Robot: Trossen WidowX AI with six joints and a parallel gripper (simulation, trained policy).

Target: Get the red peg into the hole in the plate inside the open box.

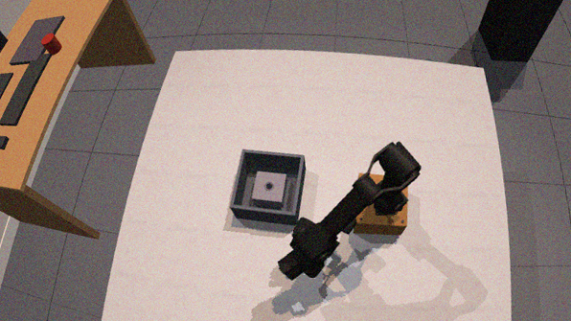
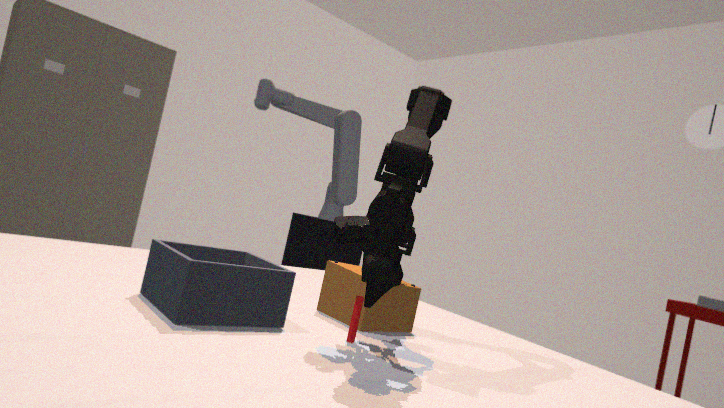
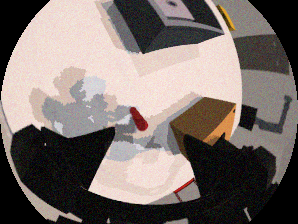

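Now: the red peg 50 mm below my gripper tip and 10 mm ahead of it. Round my gripper tip: dark grey box 190 mm to the right, 180 mm ahead, 60 mm below; light grey plate 190 mm to the right, 180 mm ahead, 40 mm below.
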